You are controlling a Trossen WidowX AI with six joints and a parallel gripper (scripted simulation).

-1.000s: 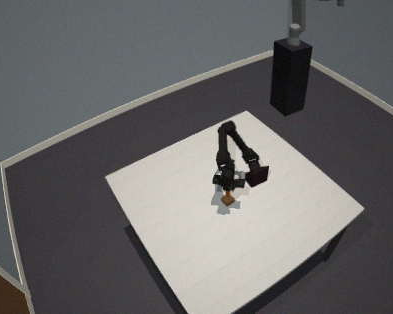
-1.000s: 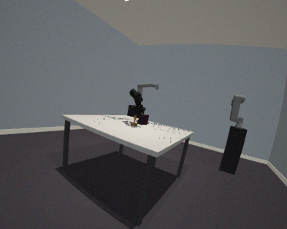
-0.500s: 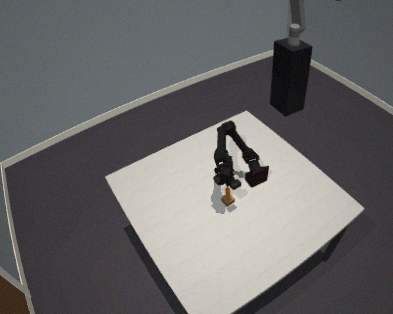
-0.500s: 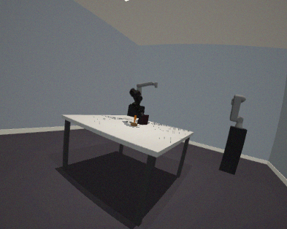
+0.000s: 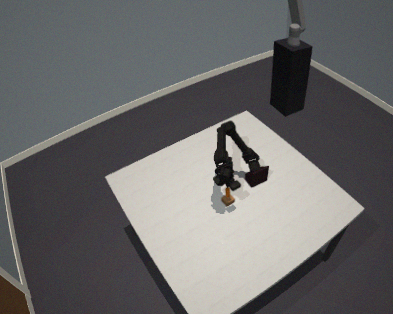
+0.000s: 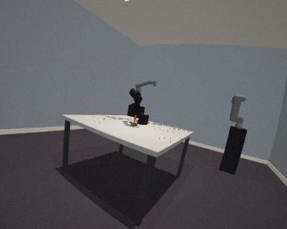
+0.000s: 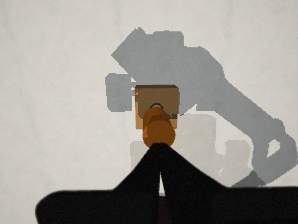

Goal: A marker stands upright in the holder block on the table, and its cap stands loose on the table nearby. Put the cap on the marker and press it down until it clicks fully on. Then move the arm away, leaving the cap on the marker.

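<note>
Right now the orange cap is 50 mm below my gripper tip. Round my gripper tip: holder block 10 mm behind, 10 mm to the right, 140 mm below.
</note>
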